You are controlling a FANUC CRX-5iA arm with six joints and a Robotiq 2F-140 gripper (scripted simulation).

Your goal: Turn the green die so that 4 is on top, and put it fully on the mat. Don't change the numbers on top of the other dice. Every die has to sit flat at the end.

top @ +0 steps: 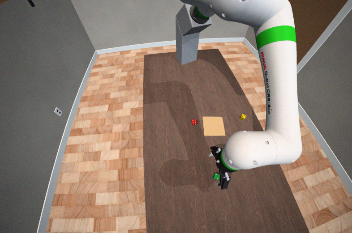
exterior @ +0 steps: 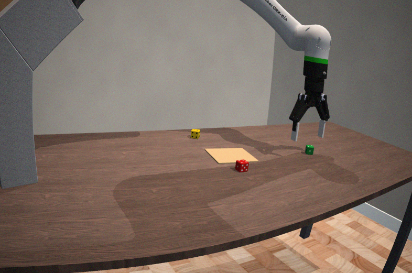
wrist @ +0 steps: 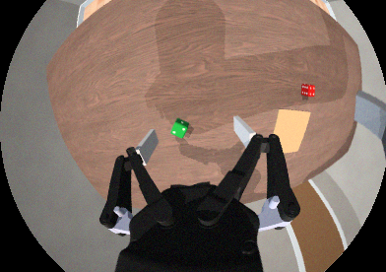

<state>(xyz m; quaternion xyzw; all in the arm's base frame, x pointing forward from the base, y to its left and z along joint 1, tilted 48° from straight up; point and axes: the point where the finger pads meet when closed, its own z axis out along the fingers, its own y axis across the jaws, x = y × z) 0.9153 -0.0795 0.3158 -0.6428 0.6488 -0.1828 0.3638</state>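
The green die lies 6 cm below my hand, 3 cm ahead of it and 2 cm to the left of it. Also, from my hand: tan mat: 28 cm behind, 7 cm below, 5 cm to the left; yellow die: 33 cm behind, 27 cm to the left, 6 cm below; red die: 31 cm behind, 8 cm to the right, 6 cm below.
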